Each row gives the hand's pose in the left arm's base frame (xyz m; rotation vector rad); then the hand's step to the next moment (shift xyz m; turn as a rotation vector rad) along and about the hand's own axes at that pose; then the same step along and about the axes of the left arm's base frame.
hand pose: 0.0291 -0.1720 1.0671 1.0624 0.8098 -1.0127
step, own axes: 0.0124 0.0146 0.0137 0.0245 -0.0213 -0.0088
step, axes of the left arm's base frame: 0.0187 -0.0141 -0.0026 -0.0122 -0.0013 -0.0313
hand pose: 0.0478 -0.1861 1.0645 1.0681 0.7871 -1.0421
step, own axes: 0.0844 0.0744 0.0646 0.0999 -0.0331 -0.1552
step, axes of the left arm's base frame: 0.0999 -0.0759 -0.0331 -0.0023 0.1149 -0.1481
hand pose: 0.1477 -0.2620 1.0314 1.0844 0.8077 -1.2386
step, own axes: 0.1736 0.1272 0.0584 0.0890 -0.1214 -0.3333
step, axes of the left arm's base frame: 0.1515 -0.1135 -0.1179 -0.0770 0.2883 -0.2114
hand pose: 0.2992 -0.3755 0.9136 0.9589 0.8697 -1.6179
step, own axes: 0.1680 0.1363 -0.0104 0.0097 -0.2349 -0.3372
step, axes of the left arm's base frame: 0.1068 -0.0874 -0.1669 -0.1737 0.3482 -0.1324
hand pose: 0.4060 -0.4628 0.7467 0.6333 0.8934 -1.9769
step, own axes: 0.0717 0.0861 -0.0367 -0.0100 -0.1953 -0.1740
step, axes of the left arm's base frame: 0.0409 -0.0395 -0.1033 -0.1455 0.2153 -0.0319
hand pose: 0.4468 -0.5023 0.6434 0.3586 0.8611 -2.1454
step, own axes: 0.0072 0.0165 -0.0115 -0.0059 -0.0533 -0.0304
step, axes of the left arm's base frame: 0.0074 -0.0039 -0.0196 -0.0372 0.0489 0.0054
